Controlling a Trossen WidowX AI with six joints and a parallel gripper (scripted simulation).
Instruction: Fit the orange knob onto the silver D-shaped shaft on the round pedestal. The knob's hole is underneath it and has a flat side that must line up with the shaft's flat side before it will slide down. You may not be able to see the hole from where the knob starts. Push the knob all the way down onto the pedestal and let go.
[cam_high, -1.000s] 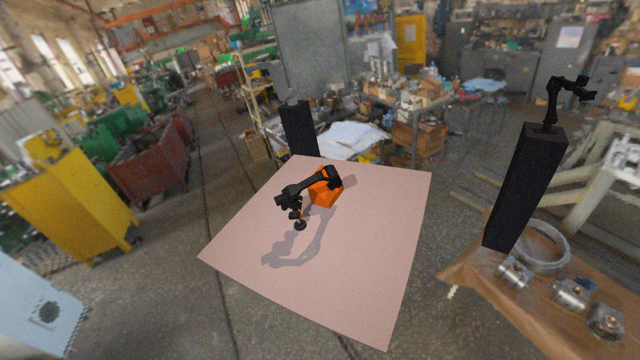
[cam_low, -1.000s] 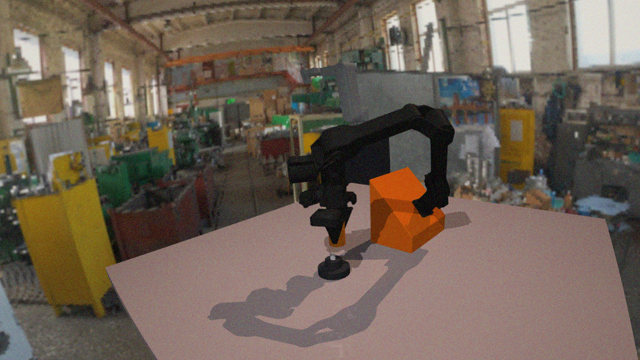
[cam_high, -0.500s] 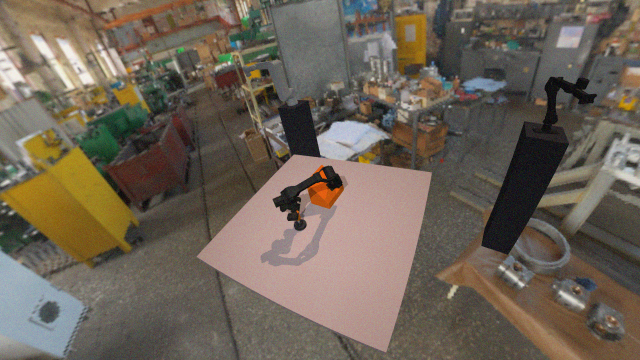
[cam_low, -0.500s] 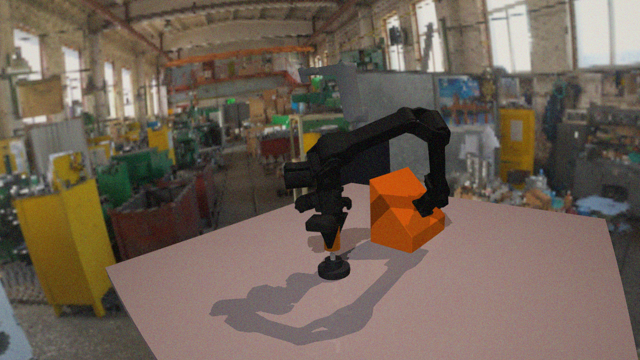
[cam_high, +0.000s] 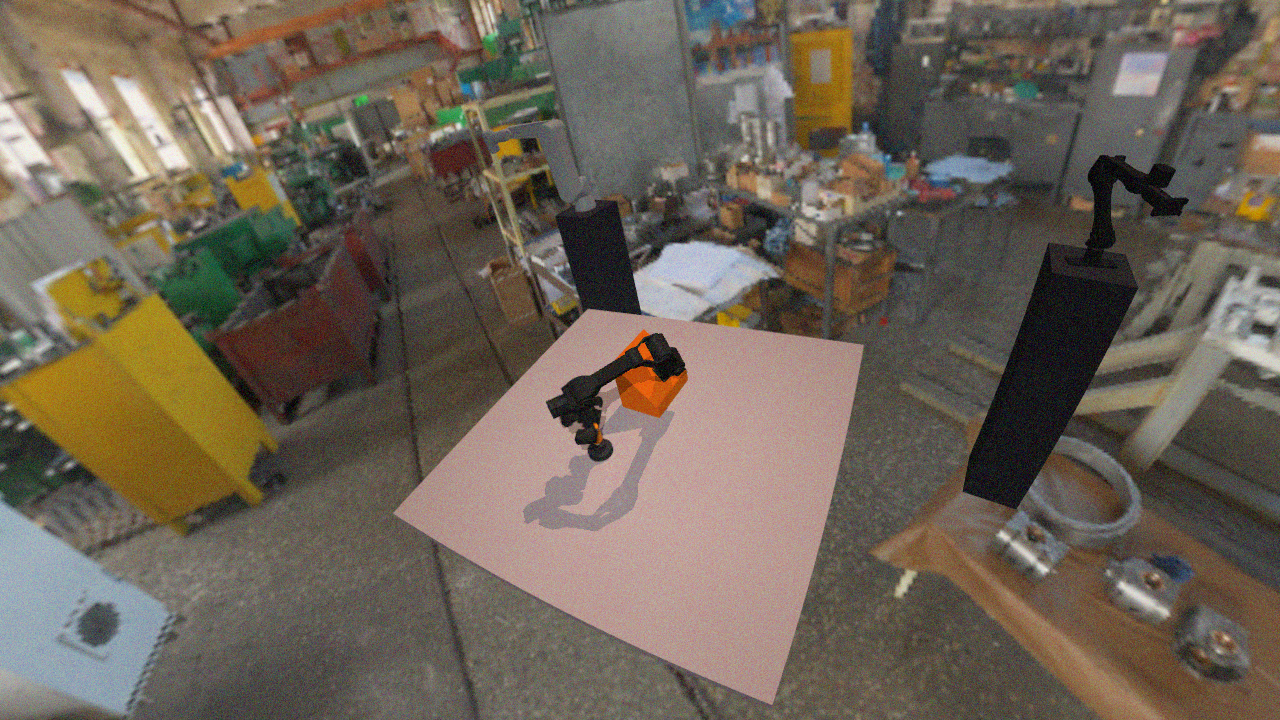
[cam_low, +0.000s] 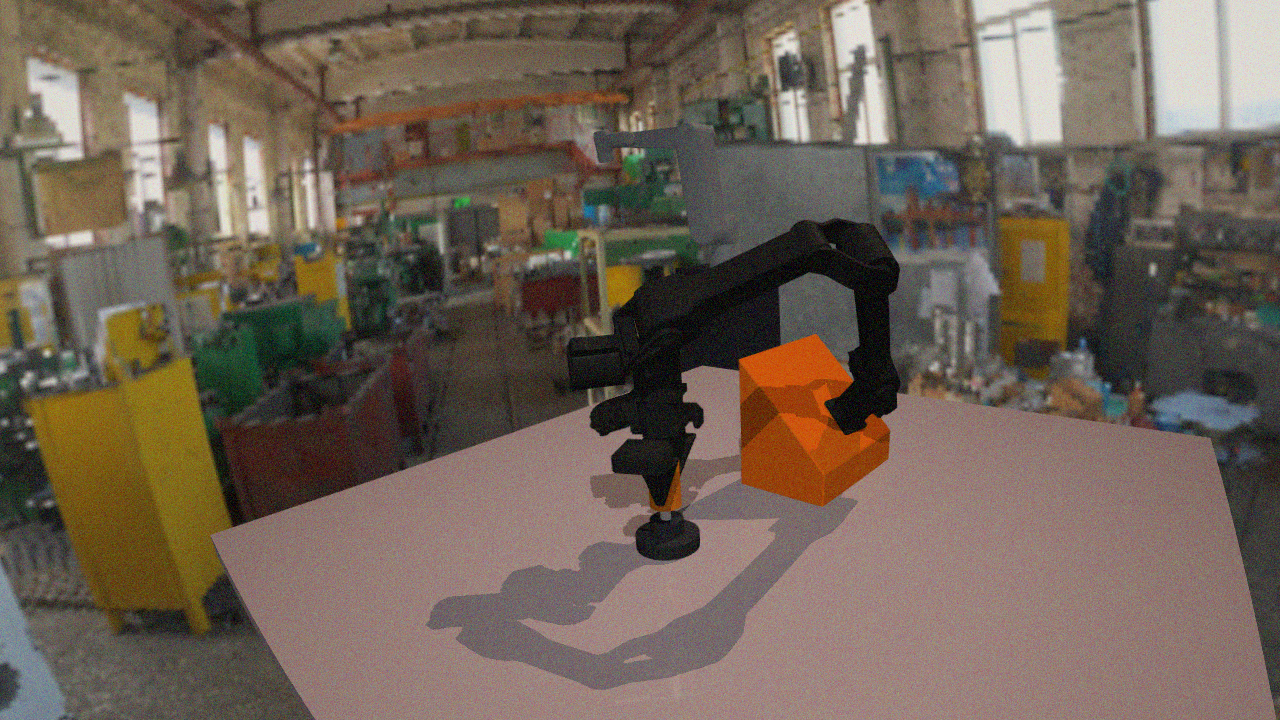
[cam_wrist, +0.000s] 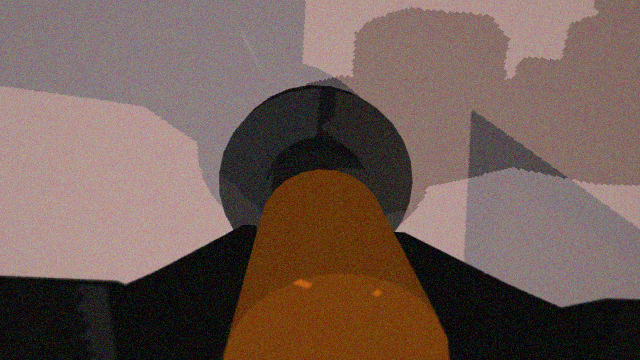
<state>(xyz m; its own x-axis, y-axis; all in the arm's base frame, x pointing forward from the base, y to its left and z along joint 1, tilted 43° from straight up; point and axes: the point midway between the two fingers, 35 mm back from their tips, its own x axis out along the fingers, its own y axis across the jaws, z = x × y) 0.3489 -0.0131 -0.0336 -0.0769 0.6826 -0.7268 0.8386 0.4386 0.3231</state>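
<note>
My gripper tip is now 30 mm below the orange knob. From my gripper tip the other things lie so: black round pedestal (40 mm below).
</note>
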